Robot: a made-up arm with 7 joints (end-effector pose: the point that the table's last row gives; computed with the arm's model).
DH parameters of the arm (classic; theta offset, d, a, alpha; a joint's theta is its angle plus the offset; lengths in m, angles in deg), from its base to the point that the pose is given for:
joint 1: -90 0.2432 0.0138 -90
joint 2: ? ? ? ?
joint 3: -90 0.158 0.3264 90
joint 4: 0 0.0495 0.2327 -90
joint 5: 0 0.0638 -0.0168 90
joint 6: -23.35 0 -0.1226 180
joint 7: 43.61 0 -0.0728 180
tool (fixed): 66.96 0.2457 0 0
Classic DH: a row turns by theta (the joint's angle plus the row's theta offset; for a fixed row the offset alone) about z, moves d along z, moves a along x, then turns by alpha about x.
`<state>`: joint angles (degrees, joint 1 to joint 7).
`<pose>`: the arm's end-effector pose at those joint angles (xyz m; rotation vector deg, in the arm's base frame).
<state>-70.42 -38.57 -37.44 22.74 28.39 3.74 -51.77</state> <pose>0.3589 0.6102 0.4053 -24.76 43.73 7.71</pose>
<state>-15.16 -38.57 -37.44 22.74 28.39 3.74 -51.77</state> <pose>-0.2969 0.6427 0.4053 -44.29 28.61 59.22</pose>
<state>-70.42 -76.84 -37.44 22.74 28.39 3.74 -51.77</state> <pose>0.3409 0.6037 0.0258 -35.08 80.53 10.85</pose>
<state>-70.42 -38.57 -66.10 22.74 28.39 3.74 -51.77</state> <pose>0.2606 0.8736 0.3999 -51.68 33.64 14.67</pose>
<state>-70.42 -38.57 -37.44 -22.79 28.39 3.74 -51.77</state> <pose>0.3193 0.5182 0.5315 -25.14 16.31 -29.80</pose>
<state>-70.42 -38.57 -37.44 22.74 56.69 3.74 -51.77</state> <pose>0.4908 0.5309 0.4312 -3.56 59.53 -4.82</pose>
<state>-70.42 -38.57 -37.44 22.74 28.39 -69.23 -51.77</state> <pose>0.5370 0.5353 0.2771 -48.26 21.49 -60.35</pose>
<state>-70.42 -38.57 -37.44 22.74 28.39 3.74 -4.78</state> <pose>0.4008 0.6076 0.3652 -40.84 30.76 -36.19</pose>
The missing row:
joint 2: 90 -0.5815 0.08 -90
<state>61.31 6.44 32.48 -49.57 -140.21 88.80 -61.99</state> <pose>-0.2069 -0.3553 -0.1676 134.59 41.95 -94.61</pose>
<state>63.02 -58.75 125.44 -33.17 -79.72 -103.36 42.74</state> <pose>0.0058 -0.7269 -0.2487 -25.30 -108.34 -75.17</pose>
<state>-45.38 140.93 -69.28 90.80 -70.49 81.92 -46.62</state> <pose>-0.5423 0.0972 0.0624 -132.91 -41.94 -36.00</pose>
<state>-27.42 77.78 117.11 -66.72 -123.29 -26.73 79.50</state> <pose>-0.5745 0.8479 0.3258 34.15 -8.66 -108.39</pose>
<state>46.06 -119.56 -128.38 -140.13 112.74 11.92 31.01</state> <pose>-0.4936 -0.4550 0.5520 -13.92 48.36 58.89</pose>
